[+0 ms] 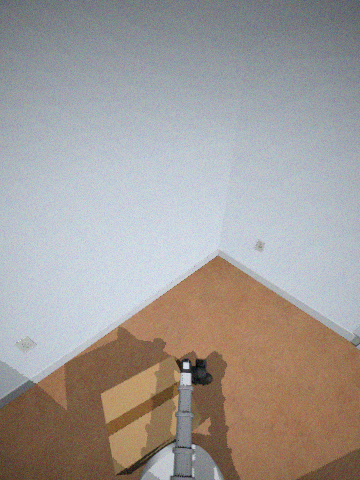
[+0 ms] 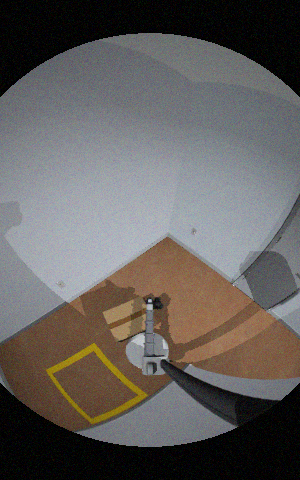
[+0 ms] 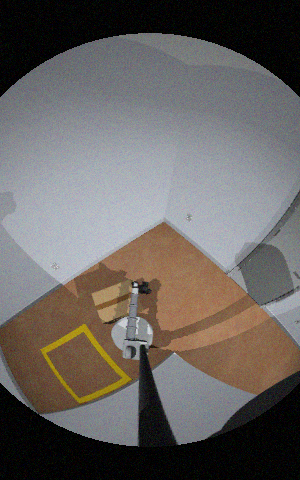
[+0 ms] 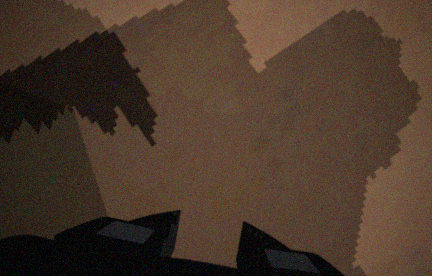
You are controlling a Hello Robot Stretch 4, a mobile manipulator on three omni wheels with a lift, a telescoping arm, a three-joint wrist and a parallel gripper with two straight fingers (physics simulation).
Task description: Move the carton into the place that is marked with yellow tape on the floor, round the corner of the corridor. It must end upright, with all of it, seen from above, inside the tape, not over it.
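Places are measured from the robot's base along level axes (x right, y down, z ahead), in centimetres.
Where they show: gripper, fingertip midpoint: point(image 4: 208, 235).
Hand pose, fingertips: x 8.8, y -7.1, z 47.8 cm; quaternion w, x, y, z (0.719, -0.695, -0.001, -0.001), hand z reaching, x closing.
Things, the pixels of their centre, and the offset from my fingertips. "spot": a spot on its surface instead.
- tan carton, body centre: point(image 1: 152, 411) point(image 2: 130, 320) point(image 3: 118, 303) dx -26.4, dy -6.3, dz -16.5 cm
- yellow tape rectangle, surface spot: point(image 2: 71, 358) point(image 3: 63, 338) spot: dx -91.3, dy +9.8, dz -74.9 cm
- grey door, surface spot: point(image 3: 267, 272) spot: dx +147.4, dy -46.1, dz +4.8 cm
The tan carton point(image 1: 131, 397) point(image 2: 122, 330) point(image 3: 106, 312) stands on the floor, its top with a darker strip facing up, at the front left of my base. It looks upright and is outside the yellow tape rectangle point(image 2: 71, 358) point(image 3: 63, 339), which lies on the floor to the left of and behind my base. My arm passes along the carton's right side and hides part of it. My gripper point(image 1: 201, 372) point(image 4: 208, 235) is beyond the carton's far right corner, above the floor. Its fingers stand apart with nothing between them. I cannot tell whether it touches the carton.
Two pale walls point(image 1: 125, 225) point(image 1: 300, 225) meet in a corner ahead. A grey door point(image 2: 272, 280) point(image 3: 267, 272) is at the right. Another wall point(image 2: 200, 400) point(image 3: 200, 390), with a projecting corner, stands close behind my base and runs beside the tape's near side.
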